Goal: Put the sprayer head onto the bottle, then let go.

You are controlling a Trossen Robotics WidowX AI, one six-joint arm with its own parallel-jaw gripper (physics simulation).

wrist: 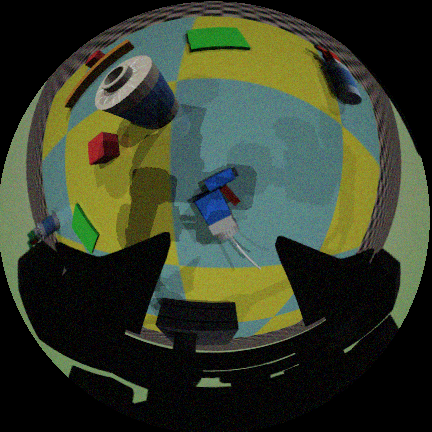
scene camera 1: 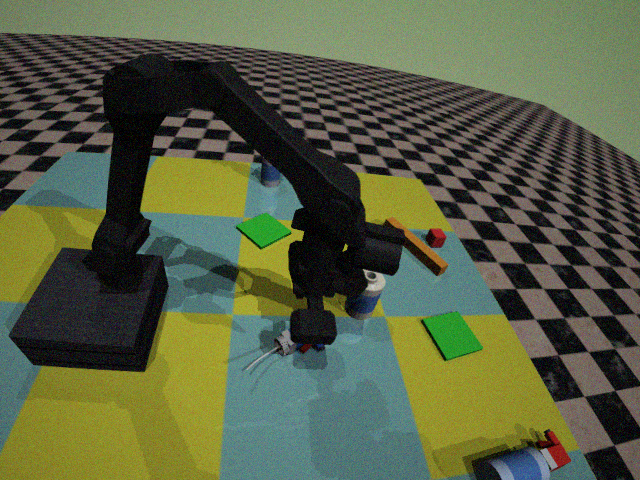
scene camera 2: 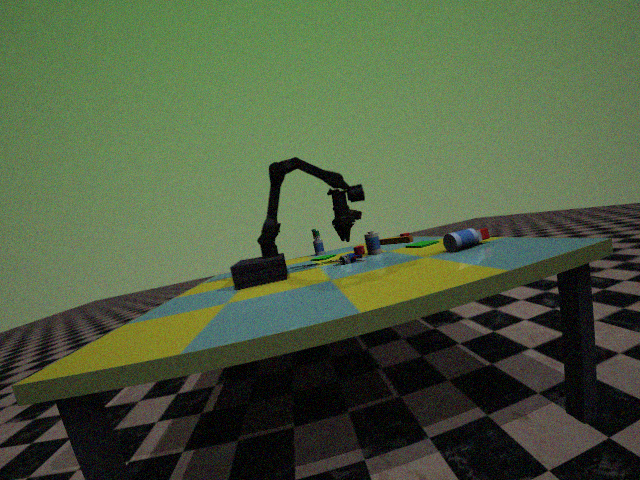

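Seen in the pictures: gripper, fingertip midpoint: point(wrist: 225, 240) point(scene camera 2: 345, 241); arm's base, origin of the base link: point(wrist: 185, 335) point(scene camera 1: 121, 279) point(scene camera 2: 269, 256).
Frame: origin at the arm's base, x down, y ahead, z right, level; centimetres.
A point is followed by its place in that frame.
Note:
The sprayer head point(scene camera 1: 283, 343) {x 5.6, y 28.9, z 11.3 cm} point(wrist: 215, 206) {x 5.5, y 32.4, z 9.6 cm}, blue with a white collar, a red trigger and a thin pale tube, lies on its side on the table; in the scene camera 1 view the gripper hides part of it. It also shows in the scene camera 2 view point(scene camera 2: 348, 257) {x 6.6, y 30.9, z 11.5 cm}. The open bottle point(scene camera 1: 364, 298) {x 2.1, y 45.5, z 4.9 cm} point(scene camera 2: 372, 243) {x 3.9, y 45.5, z 4.9 cm} point(wrist: 141, 95) {x 0.8, y 44.4, z 4.0 cm}, white with a blue band, stands upright beyond it. My gripper point(scene camera 2: 345, 239) {x 0.0, y 31.5, z 10.2 cm} point(wrist: 225, 240) {x 0.0, y 31.5, z 10.2 cm} is open and empty, pointing down above the sprayer head, with its fingers wide apart in the wrist view.
A red cube point(wrist: 103, 148) {x 5.3, y 42.3, z -5.4 cm} point(scene camera 2: 359, 250) {x 6.9, y 42.5, z -5.4 cm} is near the bottle. Green tiles point(scene camera 1: 263, 229) {x 8.0, y 28.0, z -24.1 cm} point(scene camera 1: 452, 334) {x 8.0, y 65.8, z 11.9 cm}, an orange bar point(scene camera 1: 416, 246) {x 6.1, y 67.9, z -14.7 cm} and another red cube point(scene camera 1: 436, 237) {x 5.2, y 75.3, z -17.3 cm} lie around. A bottle with a red sprayer point(scene camera 1: 522, 464) {x 2.8, y 61.9, z 39.6 cm} lies on its side; another bottle point(scene camera 1: 269, 174) {x 4.3, y 31.0, z -46.5 cm} point(scene camera 2: 317, 244) {x 2.0, y 30.6, z -46.7 cm} stands at the back.

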